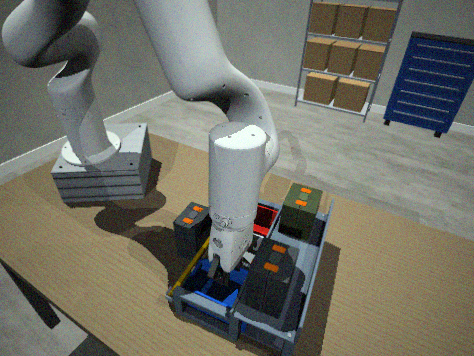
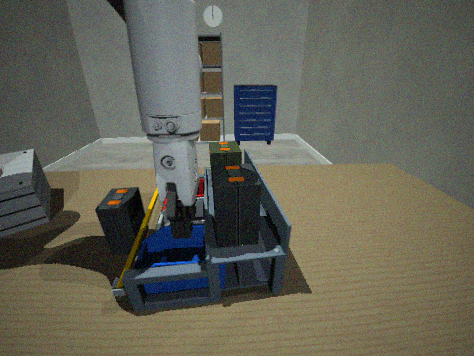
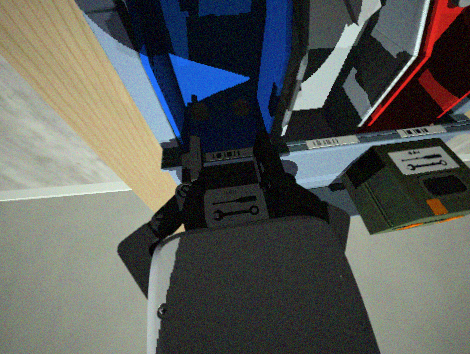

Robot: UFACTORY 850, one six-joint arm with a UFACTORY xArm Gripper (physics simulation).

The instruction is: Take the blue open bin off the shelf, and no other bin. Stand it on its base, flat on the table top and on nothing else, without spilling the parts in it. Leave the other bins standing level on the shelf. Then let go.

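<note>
The blue open bin (image 1: 227,296) (image 2: 175,286) (image 3: 278,60) is in the near bay of the grey shelf (image 1: 200,300) (image 2: 170,272) (image 3: 320,167), behind its front frame. Its inside is dark, and I cannot make out the parts in it. My gripper (image 1: 220,277) (image 2: 181,227) (image 3: 228,144) points down over the blue bin. Its fingers stand partly open with nothing held between them; how deep they reach is unclear. A white bin (image 1: 248,258) (image 3: 325,75) stands beside the blue one, and a red bin (image 1: 264,217) (image 2: 201,187) (image 3: 437,92) is beyond it.
A tall dark case (image 1: 270,287) (image 2: 237,215) stands close beside the gripper. A green case (image 1: 301,215) (image 2: 225,160) (image 3: 385,195) is farther back. Another dark case (image 1: 190,230) (image 2: 122,220) stands on the table (image 1: 390,270) (image 2: 375,250), beyond the yellow bar (image 1: 190,267) (image 2: 142,235).
</note>
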